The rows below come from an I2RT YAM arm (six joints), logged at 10 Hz.
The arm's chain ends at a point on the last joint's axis. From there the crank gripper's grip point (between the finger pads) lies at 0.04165 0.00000 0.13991 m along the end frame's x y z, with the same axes.
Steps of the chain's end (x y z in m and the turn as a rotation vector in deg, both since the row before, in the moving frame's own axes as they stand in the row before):
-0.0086, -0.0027, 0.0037, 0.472, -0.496, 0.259
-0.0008, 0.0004, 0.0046, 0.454, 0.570, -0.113
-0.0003, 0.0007, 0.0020, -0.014, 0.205, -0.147
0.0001, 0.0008, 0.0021, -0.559, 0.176, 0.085
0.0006, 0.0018, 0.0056, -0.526, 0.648, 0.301
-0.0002, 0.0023, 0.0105, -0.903, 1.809, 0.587
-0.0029, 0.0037, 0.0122, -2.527, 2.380, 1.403
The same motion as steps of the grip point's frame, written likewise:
-0.0098, -0.0037, 0.0041, 0.472, -0.496, 0.259
0.0006, -0.0008, 0.0042, 0.454, 0.570, -0.113
0.0002, 0.0006, 0.0019, -0.014, 0.205, -0.147
0.0005, 0.0022, 0.0020, -0.559, 0.176, 0.085
0.0022, 0.0033, 0.0051, -0.526, 0.648, 0.301
0.0042, 0.0049, 0.0091, -0.903, 1.809, 0.587
0.0028, 0.0109, 0.0102, -2.527, 2.380, 1.403

